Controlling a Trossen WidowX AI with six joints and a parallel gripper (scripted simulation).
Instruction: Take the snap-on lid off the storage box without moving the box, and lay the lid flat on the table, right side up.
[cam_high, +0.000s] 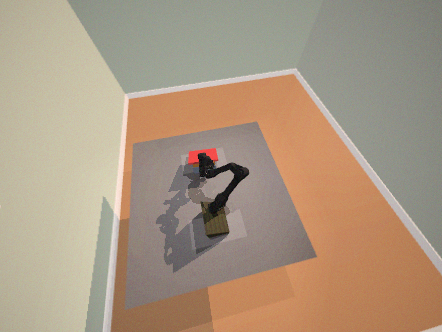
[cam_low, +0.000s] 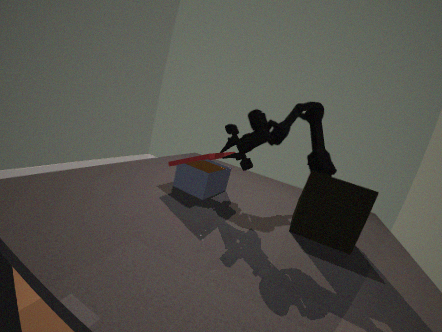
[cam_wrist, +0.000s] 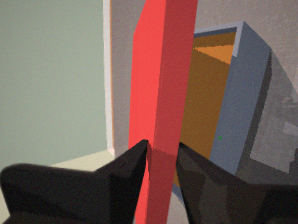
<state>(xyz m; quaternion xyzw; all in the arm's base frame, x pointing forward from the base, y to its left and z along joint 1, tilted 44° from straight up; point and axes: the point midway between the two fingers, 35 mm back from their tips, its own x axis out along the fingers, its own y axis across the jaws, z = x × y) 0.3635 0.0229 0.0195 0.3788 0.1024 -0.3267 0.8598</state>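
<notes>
Now: the red lid 80 mm ahead of my gripper tip and 30 mm below it. Also, from my gripper tip: blue storage box: 60 mm ahead, 110 mm below.
</notes>
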